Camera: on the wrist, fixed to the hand. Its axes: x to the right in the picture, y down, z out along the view.
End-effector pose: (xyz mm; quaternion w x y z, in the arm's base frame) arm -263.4 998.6 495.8 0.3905 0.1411 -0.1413 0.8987
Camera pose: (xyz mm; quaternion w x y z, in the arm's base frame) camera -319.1 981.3 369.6 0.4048 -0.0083 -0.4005 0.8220
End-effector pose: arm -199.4 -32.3 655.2 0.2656 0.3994 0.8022 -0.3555
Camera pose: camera -146.1 80.8 716.1 0.3602 0.3201 0.8725 -0.0809
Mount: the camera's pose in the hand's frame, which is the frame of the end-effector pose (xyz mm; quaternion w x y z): -20.9 70.8 -117.8 0.9522 -0.3041 0.0243 0.0149
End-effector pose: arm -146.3 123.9 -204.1 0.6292 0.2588 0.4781 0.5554
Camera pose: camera -281.5 97.6 -185.0 0.6580 0.0487 0.2978 0.6899
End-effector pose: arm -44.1 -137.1 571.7 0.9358 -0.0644 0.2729 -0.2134
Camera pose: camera -97.6 -64.7 465.7 0.8681 -0.3367 0.3485 -0.1078
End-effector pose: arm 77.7 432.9 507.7 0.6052 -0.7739 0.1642 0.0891
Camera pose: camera 25.5 307.1 480.1 0.3356 -0.9206 0.1555 0.1250
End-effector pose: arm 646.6 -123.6 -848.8 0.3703 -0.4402 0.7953 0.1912
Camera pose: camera 544.5 -148.0 -757.6 0.1966 -0.5246 0.7147 0.4187
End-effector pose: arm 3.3 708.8 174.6 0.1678 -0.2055 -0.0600 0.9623
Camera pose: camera 49.1 640.7 62.4 0.0844 -0.2710 -0.3426 0.8956
